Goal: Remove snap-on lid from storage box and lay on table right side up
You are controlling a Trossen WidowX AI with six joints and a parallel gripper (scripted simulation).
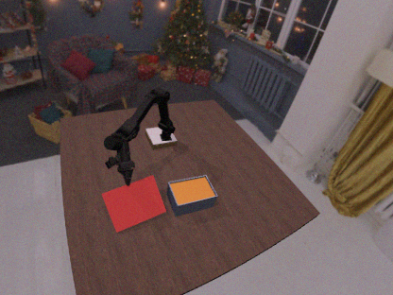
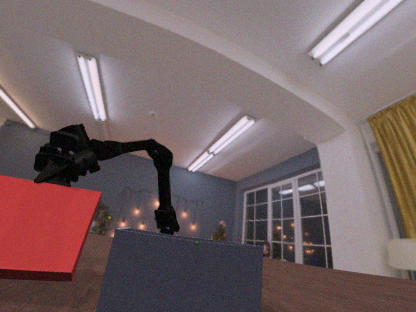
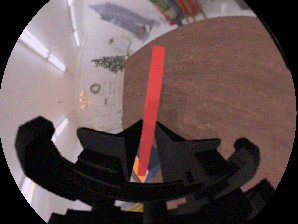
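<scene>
Now: the red lid 6 cm ahead of my gripper tip, 5 cm below it and 2 cm to the left of it. The rest, counted from my gripper tip: blue storage box 30 cm to the left, 8 cm below, 5 cm ahead.
</scene>
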